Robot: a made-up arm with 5 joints. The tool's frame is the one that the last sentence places.
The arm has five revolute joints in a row. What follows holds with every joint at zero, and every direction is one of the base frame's.
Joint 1 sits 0.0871 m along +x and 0.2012 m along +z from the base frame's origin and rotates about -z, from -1.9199 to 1.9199 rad.
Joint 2 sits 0.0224 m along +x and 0.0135 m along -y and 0.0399 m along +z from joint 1 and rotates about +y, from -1.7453 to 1.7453 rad.
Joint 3 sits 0.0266 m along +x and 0.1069 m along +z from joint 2 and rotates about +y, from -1.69 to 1.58 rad.
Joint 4 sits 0.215 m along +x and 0.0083 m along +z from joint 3 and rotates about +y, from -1.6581 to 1.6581 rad.
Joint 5 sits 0.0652 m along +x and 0.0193 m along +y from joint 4 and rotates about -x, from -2.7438 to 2.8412 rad.
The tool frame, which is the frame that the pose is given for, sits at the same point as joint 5; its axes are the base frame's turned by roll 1.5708, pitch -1.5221 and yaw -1.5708 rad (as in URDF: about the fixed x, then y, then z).
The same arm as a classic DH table. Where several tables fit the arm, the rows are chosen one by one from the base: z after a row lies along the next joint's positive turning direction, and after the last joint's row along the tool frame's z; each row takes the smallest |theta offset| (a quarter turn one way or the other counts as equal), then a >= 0, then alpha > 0; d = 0 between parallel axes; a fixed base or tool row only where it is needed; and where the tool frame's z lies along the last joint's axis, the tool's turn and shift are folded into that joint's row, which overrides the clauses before.
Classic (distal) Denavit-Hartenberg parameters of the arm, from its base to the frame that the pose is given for. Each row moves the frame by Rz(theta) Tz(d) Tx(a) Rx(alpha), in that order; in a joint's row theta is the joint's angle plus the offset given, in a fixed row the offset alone. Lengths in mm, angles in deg.
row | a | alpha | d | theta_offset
base (fixed) | 87.1 | 180 | 0 | 0
joint 1 | 22.4 | 90 | -241.1 | 0
joint 2 | 110.2 | 0 | 0 | -76.03
joint 3 | 215.2 | 0 | 0 | 73.82
joint 4 | 0 | 90 | 5.8 | -87.79
joint 5 | 0 | 0 | -65.2 | -2.79
Joint limits (deg, base to tool): -110..110 -100..100 -96.83..90.53 -95..95 -157.21..162.79

